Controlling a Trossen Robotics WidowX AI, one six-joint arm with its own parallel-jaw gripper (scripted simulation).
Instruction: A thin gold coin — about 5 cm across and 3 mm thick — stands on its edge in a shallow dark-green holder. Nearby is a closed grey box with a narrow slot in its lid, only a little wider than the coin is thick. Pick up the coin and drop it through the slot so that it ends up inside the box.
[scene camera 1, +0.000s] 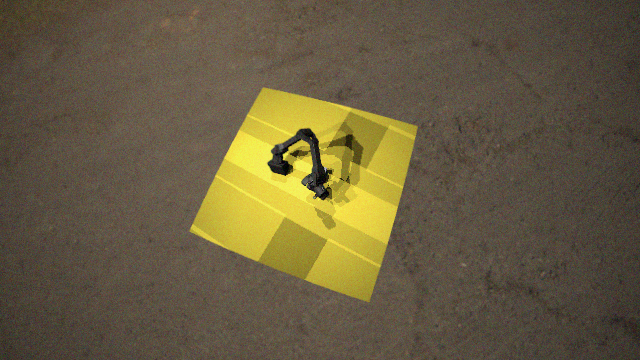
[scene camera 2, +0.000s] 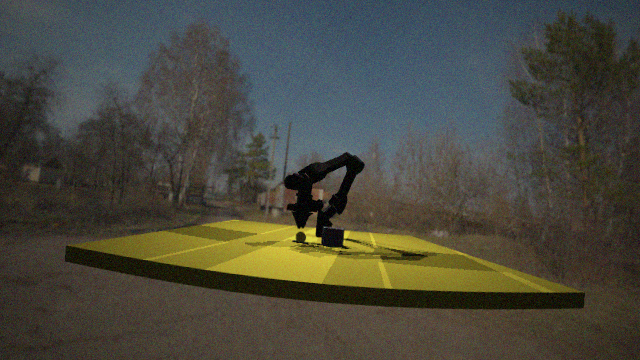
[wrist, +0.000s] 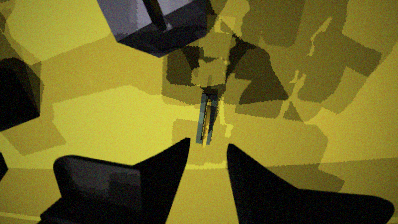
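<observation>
I can see my own gripper (scene camera 2: 300, 228), and the wrist camera gives me a sight of the gripper (wrist: 208, 145) too.
</observation>
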